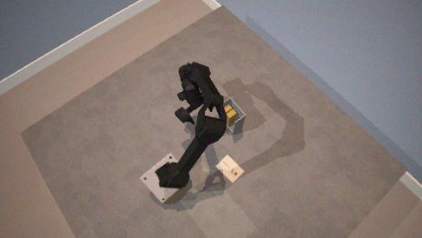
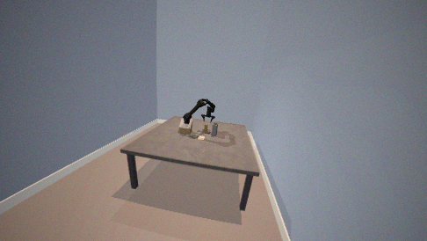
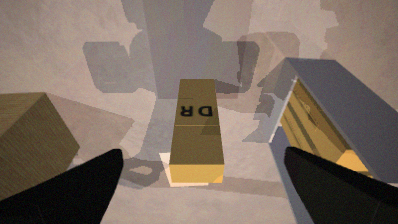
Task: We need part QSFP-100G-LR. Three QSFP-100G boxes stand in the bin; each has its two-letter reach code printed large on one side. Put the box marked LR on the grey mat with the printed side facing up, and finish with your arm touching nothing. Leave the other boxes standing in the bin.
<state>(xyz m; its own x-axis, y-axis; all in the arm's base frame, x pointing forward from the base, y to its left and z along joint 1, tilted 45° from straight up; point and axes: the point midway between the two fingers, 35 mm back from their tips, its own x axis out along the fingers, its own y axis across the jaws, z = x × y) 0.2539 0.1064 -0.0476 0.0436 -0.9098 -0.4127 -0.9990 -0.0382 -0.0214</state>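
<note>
Now: the grey mat 140 mm below my gripper tip and 10 mm to the left of it.
</note>
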